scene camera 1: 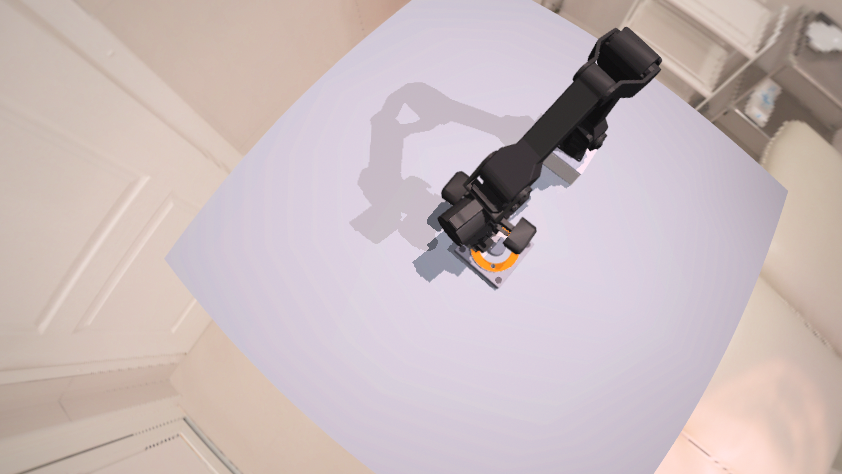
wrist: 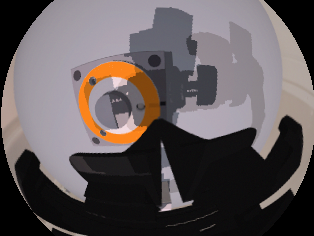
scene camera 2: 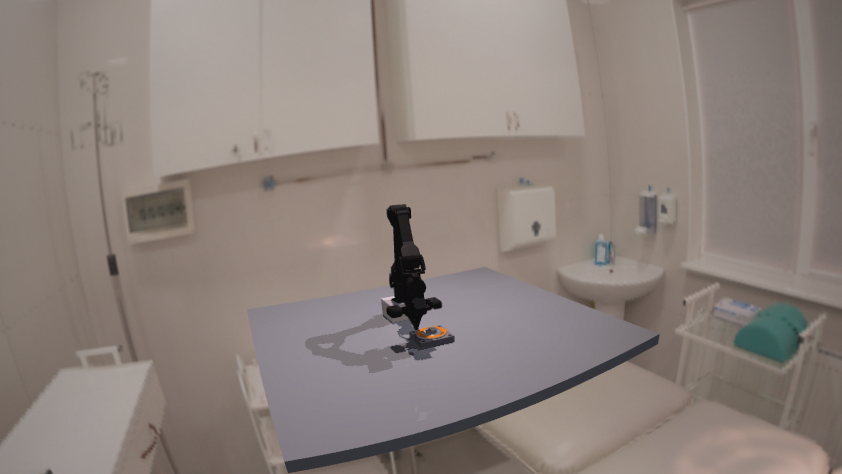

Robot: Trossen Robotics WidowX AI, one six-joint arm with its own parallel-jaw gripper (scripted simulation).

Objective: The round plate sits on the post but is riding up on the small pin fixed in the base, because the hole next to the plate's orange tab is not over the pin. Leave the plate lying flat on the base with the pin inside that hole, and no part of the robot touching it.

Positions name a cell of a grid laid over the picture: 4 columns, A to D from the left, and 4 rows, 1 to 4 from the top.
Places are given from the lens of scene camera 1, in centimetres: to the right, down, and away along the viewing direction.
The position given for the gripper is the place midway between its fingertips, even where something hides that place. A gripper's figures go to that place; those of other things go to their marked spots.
gripper (scene camera 1: C2): 13, -3, 75
round plate (scene camera 1: C3): 18, 5, 75
